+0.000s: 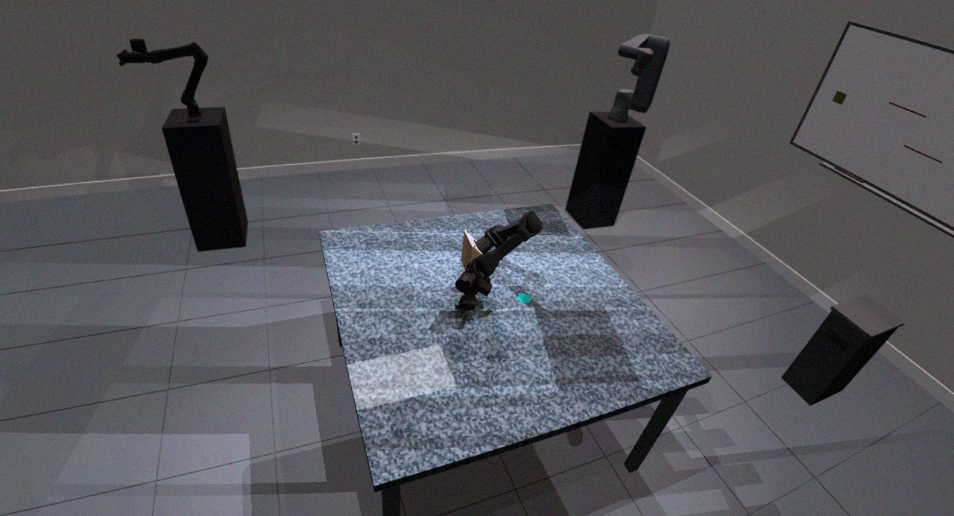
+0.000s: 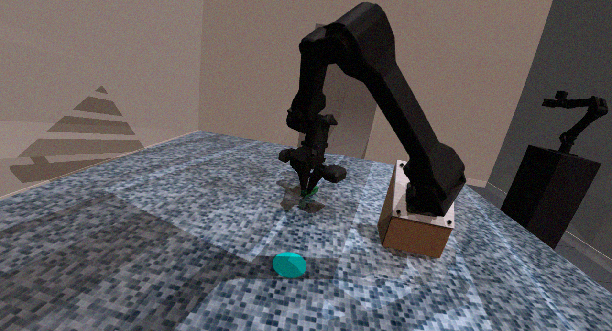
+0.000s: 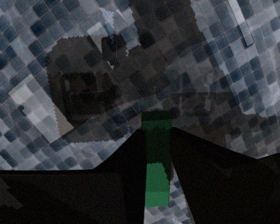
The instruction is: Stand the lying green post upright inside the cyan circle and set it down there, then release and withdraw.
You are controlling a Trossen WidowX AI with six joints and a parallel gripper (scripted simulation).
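The cyan circle lies 1 cm behind my gripper tip, 26 cm to the left of it and 2 cm below it. From my gripper tip the other things lie so: green post 1 cm behind, 2 cm to the right.
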